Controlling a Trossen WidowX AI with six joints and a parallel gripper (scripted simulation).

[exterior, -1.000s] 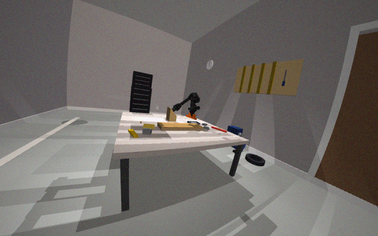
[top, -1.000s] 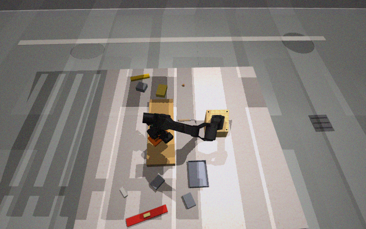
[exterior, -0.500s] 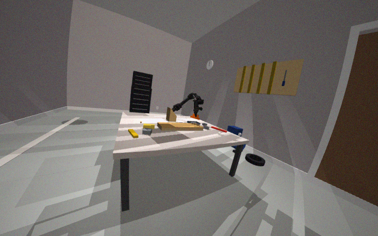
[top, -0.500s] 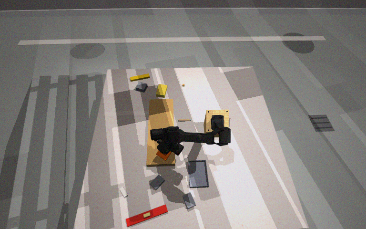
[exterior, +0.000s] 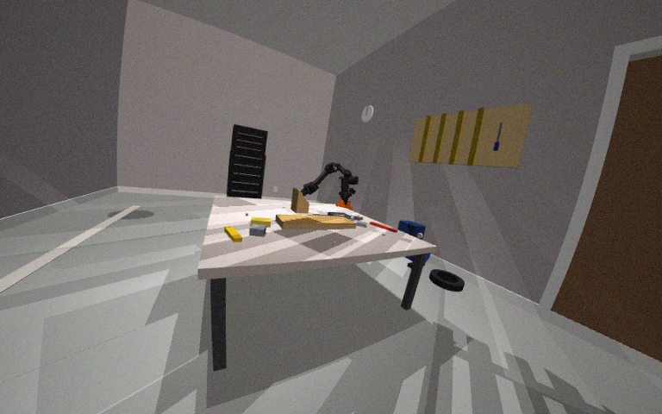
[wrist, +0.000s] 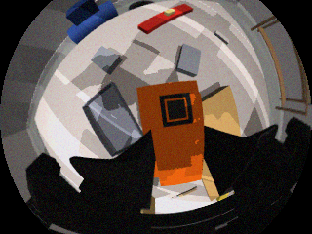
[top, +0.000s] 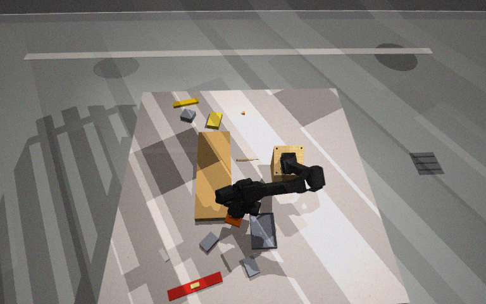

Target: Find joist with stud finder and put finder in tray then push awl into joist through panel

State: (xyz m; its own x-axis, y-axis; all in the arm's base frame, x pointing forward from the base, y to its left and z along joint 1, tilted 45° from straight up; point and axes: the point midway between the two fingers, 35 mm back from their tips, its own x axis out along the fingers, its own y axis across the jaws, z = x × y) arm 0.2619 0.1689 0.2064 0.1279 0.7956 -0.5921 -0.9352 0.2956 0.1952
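Right now the grey tray is 130 mm behind my gripper tip, 50 mm to the left of it and 120 mm below it. Round my gripper tip: green square (10 mm ahead, 20 mm to the left, 30 mm above); then red level (180 mm ahead, 270 mm to the left, 110 mm below); then stud finder (10 mm to the left, 20 mm above).
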